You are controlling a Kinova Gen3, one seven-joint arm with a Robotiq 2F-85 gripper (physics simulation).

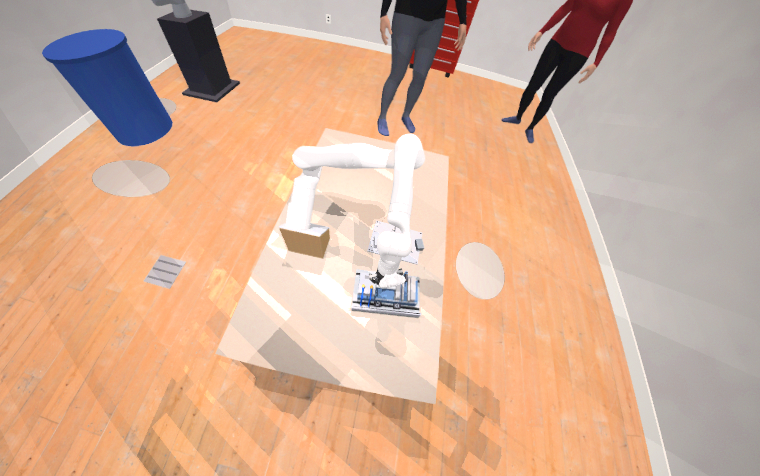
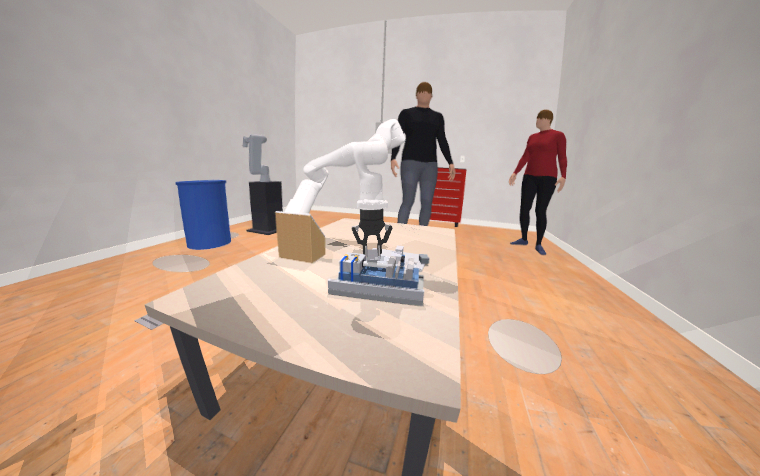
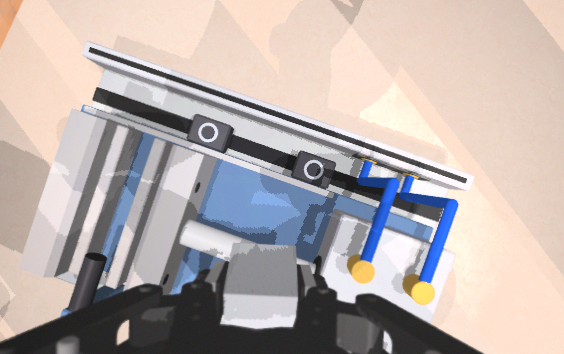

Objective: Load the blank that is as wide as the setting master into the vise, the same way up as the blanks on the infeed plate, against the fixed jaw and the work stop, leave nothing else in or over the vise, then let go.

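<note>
My gripper points down above the vise, shut on a light grey block, the blank. It hangs over the white rod, between the wide jaw and the pale body with blue hoses. To the left are pale upright strips and the outer jaw; a dark pin stands near their lower end. Whether something lies between the jaws is unclear. The infeed plate lies behind the vise, partly hidden by the arm. I cannot identify the setting master.
Two blue hoses with yellow ends rise beside the held block's right side. Dark clamps line the vise's edge. A dark grey block is at the infeed plate's right. A brown block stands at the arm's base.
</note>
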